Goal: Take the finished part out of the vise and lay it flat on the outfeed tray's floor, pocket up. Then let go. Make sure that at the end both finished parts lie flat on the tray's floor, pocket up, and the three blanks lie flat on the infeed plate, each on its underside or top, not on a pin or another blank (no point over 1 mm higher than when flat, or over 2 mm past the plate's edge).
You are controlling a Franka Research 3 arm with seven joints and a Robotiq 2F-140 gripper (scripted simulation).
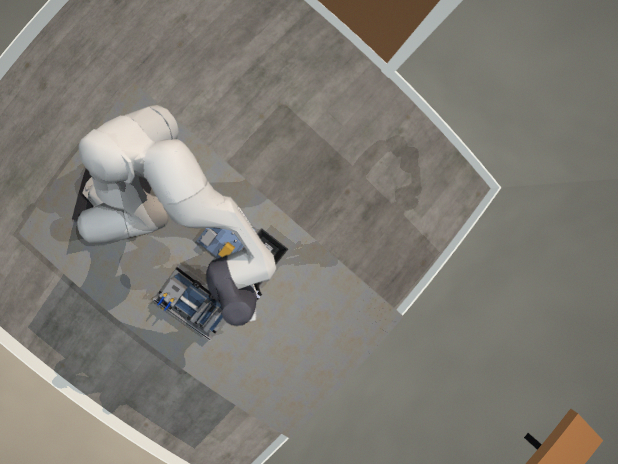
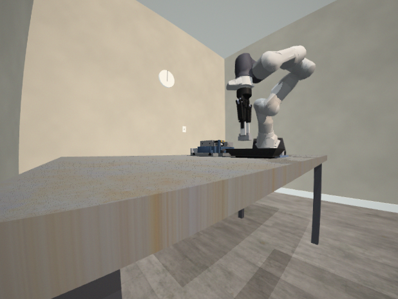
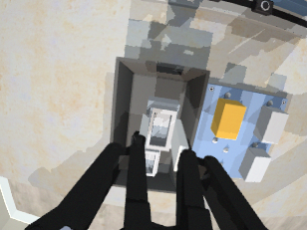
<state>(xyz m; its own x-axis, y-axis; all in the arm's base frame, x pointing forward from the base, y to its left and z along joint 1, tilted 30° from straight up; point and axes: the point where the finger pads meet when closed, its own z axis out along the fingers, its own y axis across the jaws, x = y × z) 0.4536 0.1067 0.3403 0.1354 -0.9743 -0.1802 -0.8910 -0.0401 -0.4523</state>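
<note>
Now: the orange block 120 mm behind my hand, 10 mm to the right of it and 120 mm below it. From my hand the other things lie so: blue vise (50 mm behind, 270 mm to the right, 100 mm below); blue fixture plate (170 mm behind, 20 mm to the left, 140 mm below).
</note>
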